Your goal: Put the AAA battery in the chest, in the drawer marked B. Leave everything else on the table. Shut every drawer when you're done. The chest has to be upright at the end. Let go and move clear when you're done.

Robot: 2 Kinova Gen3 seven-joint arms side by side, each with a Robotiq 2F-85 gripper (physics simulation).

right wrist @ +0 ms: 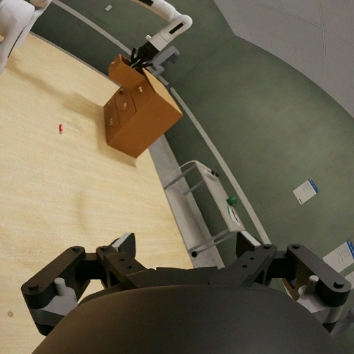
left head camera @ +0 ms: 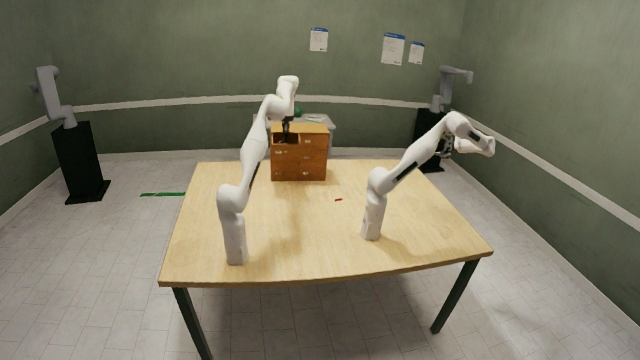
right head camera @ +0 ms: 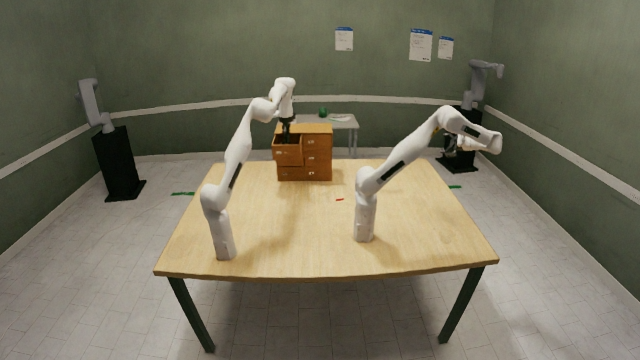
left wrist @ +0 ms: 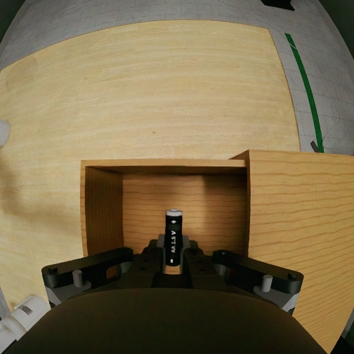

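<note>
The chest stands upright at the back of the table. Its top left drawer is pulled out; the other drawers look shut. The letters on the drawers are too small to read. My left gripper is shut on the black battery, with its fingers pointing down into the open drawer. The battery's label is partly covered by the fingers. My right gripper is open and empty, raised at the right, away from the chest.
A small red object lies on the table in front of the chest. The chest body borders the open drawer at the right in the left wrist view. A side table stands behind the table.
</note>
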